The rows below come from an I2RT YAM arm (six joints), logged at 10 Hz.
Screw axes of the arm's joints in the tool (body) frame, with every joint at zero. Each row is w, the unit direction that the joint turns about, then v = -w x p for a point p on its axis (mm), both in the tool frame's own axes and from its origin. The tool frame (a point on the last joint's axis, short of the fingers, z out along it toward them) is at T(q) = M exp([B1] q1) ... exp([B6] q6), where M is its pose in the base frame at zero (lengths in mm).
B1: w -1 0 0 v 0 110.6 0
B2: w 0 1 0 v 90.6 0 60
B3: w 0 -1 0 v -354.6 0 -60
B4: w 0 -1 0 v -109.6 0 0
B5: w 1 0 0 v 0 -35.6 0
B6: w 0 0 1 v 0 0 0
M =
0 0 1 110.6
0 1 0 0
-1 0 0 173.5
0 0 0 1
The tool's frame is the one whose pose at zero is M.
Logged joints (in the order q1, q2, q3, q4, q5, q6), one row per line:
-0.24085, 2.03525, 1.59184, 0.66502, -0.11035, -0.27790
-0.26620, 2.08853, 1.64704, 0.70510, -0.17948, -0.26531
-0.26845, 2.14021, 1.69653, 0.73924, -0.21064, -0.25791
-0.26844, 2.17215, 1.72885, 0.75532, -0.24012, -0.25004
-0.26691, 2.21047, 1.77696, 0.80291, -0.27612, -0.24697
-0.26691, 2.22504, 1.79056, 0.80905, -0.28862, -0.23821
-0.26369, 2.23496, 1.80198, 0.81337, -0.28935, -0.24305
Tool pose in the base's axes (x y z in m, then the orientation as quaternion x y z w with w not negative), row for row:
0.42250, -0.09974, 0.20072, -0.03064, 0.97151, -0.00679, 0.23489
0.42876, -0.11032, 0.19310, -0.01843, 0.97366, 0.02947, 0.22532
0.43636, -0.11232, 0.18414, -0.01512, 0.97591, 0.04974, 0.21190
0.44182, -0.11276, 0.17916, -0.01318, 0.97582, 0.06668, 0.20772
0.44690, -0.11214, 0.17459, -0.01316, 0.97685, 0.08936, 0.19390
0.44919, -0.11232, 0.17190, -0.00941, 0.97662, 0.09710, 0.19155
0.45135, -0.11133, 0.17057, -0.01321, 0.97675, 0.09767, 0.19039
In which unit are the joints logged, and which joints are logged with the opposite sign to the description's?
The joints are logged in radians. Opposite sign: q4.
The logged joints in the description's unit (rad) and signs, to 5 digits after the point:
-0.24085, 2.03525, 1.59184, -0.66502, -0.11035, -0.27790
-0.26620, 2.08853, 1.64704, -0.70510, -0.17948, -0.26531
-0.26845, 2.14021, 1.69653, -0.73924, -0.21064, -0.25791
-0.26844, 2.17215, 1.72885, -0.75532, -0.24012, -0.25004
-0.26691, 2.21047, 1.77696, -0.80291, -0.27612, -0.24697
-0.26691, 2.22504, 1.79056, -0.80905, -0.28862, -0.23821
-0.26369, 2.23496, 1.80198, -0.81337, -0.28935, -0.24305

